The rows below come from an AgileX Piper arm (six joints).
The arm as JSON. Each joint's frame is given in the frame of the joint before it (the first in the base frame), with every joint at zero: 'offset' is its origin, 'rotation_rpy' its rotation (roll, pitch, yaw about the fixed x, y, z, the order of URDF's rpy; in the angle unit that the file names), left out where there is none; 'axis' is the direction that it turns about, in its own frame. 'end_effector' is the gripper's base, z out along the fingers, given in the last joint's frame.
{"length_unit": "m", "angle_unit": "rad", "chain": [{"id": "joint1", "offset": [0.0, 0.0, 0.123], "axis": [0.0, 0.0, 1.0]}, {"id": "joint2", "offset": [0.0, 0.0, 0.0], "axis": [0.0, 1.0, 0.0]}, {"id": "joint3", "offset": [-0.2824, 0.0, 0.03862], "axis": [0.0, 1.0, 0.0]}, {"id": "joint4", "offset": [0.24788, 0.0, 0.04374], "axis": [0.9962, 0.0, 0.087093]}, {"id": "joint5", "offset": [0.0, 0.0, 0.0], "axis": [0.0, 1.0, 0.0]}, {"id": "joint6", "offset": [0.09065, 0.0, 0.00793], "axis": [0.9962, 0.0, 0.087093]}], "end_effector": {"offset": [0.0, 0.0, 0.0], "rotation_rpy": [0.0, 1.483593, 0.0]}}
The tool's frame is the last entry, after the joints.
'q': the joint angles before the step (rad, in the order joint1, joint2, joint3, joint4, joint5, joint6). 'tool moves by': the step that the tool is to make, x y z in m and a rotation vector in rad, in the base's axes. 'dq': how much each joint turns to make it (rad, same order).
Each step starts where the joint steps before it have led.
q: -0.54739 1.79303 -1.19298 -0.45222 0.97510 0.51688
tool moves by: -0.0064 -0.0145 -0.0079 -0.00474 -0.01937 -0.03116
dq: -0.04792 0.01785 0.00891 -0.00574 -0.04877 0.00504
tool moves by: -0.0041 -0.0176 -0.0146 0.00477 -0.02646 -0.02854
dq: -0.05357 0.04244 0.00038 0.00395 -0.06911 -0.00148
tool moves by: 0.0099 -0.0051 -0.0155 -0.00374 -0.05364 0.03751
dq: -0.00363 0.04560 -0.00022 0.00689 -0.10336 -0.00867
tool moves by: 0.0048 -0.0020 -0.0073 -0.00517 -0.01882 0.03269
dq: -0.00002 0.02175 0.00002 -0.00206 -0.04920 -0.01550
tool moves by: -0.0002 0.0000 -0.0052 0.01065 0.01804 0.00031
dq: 0.00024 0.01381 0.00005 -0.00004 0.00688 -0.00261
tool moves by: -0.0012 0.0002 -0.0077 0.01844 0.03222 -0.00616
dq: -0.00009 0.02031 0.00010 0.00005 0.01815 -0.00013
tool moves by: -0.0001 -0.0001 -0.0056 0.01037 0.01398 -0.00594
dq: -0.00005 0.01531 -0.00029 0.00001 0.00419 0.00478
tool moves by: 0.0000 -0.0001 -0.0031 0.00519 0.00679 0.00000
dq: -0.00023 0.00830 0.00021 0.00005 -0.00004 -0.00026
